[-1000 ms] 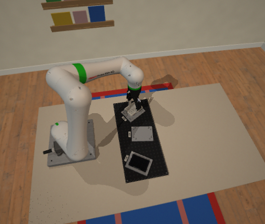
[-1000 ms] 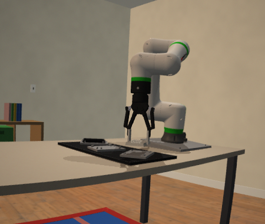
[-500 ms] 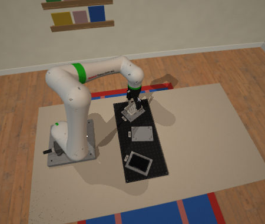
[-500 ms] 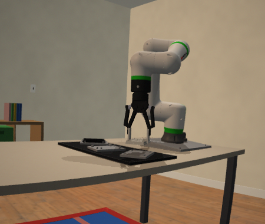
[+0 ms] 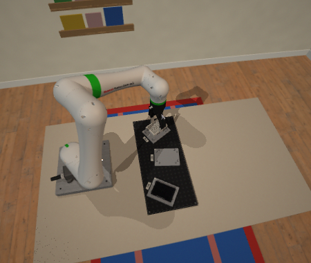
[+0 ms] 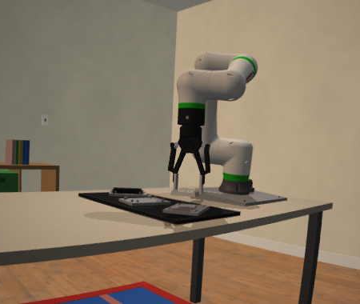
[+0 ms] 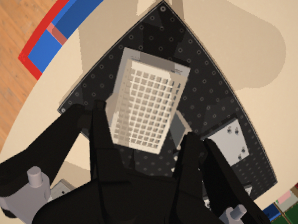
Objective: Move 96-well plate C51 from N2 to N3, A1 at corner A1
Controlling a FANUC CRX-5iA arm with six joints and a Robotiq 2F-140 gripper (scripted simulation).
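Right now the white 96-well plate C51 is 20 mm below my hand. Round my hand: landing nest N3 (210 mm to the right, 80 mm below); then N2 label (90 mm below, 90 mm behind, 40 mm to the right); then grey plate nest N2 (80 mm below).
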